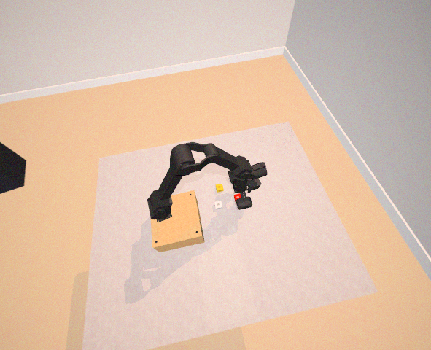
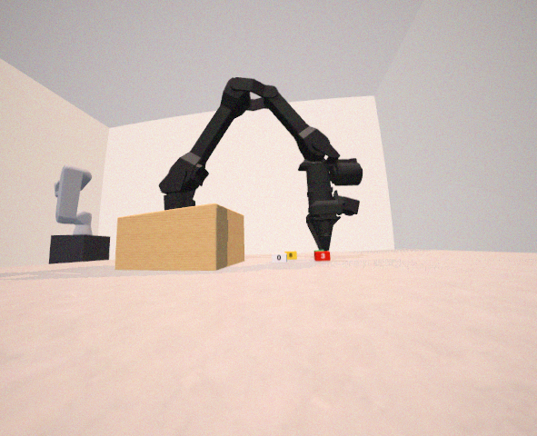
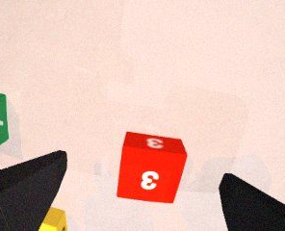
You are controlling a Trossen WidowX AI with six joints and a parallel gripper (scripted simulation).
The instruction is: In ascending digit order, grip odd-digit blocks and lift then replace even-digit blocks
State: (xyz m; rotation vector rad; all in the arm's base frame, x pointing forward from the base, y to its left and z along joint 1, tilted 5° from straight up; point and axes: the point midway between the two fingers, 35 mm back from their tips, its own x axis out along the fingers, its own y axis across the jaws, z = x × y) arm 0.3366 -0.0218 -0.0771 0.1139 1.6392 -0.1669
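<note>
The red block is 10 mm below my gripper tip and 10 mm behind it. The rest, counted from my gripper tip: green block 110 mm to the left, 30 mm ahead, 10 mm below; then white block 100 mm behind, 10 mm below; then yellow block 80 mm to the left, 70 mm behind, 10 mm below.
</note>
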